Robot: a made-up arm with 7 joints. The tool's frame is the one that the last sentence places.
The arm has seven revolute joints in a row. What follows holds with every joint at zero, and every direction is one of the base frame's.
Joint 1 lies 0.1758 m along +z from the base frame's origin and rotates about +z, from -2.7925 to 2.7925 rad.
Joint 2 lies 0.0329 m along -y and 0.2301 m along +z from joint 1 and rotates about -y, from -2.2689 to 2.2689 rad.
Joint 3 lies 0.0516 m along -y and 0.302 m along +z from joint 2 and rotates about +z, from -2.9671 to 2.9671 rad.
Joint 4 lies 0.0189 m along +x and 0.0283 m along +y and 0.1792 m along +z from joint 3 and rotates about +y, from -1.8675 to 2.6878 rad.
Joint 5 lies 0.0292 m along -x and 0.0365 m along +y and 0.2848 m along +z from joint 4 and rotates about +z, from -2.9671 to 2.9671 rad.
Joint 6 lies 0.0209 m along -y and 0.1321 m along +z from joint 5 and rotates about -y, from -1.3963 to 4.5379 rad.
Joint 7 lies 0.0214 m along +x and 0.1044 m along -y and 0.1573 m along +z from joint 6 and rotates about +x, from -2.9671 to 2.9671 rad.
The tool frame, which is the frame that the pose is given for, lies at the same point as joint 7; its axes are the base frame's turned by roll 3.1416, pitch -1.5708 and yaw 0 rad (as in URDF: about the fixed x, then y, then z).
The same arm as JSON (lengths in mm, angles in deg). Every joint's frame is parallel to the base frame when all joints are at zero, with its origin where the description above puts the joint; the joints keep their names.
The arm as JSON. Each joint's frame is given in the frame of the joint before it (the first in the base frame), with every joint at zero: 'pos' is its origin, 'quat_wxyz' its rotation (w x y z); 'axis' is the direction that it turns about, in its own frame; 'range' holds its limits. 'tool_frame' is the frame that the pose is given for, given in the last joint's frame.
{"length_unit": "mm", "angle_unit": "deg", "joints": [
  {"joint": "joint 1", "pos": [0.0, 0.0, 175.8], "quat_wxyz": [1.0, 0.0, 0.0, 0.0], "axis": "+z", "range": [-160.0, 160.0]},
  {"joint": "joint 2", "pos": [0.0, -32.9, 230.1], "quat_wxyz": [1.0, 0.0, 0.0, 0.0], "axis": "-y", "range": [-130.0, 130.0]},
  {"joint": "joint 3", "pos": [0.0, -51.6, 302.0], "quat_wxyz": [1.0, 0.0, 0.0, 0.0], "axis": "+z", "range": [-170.0, 170.0]},
  {"joint": "joint 4", "pos": [18.9, 28.3, 179.2], "quat_wxyz": [1.0, 0.0, 0.0, 0.0], "axis": "+y", "range": [-107.0, 154.0]},
  {"joint": "joint 5", "pos": [-29.2, 36.5, 284.8], "quat_wxyz": [1.0, 0.0, 0.0, 0.0], "axis": "+z", "range": [-170.0, 170.0]},
  {"joint": "joint 6", "pos": [0.0, -20.9, 132.1], "quat_wxyz": [1.0, 0.0, 0.0, 0.0], "axis": "-y", "range": [-80.0, 260.0]},
  {"joint": "joint 7", "pos": [21.4, -104.4, 157.3], "quat_wxyz": [1.0, 0.0, 0.0, 0.0], "axis": "+x", "range": [-170.0, 170.0]}
], "tool_frame": {"pos": [0.0, 0.0, 0.0], "quat_wxyz": [0.000003, -0.707106, -0.000003, -0.707108]}}

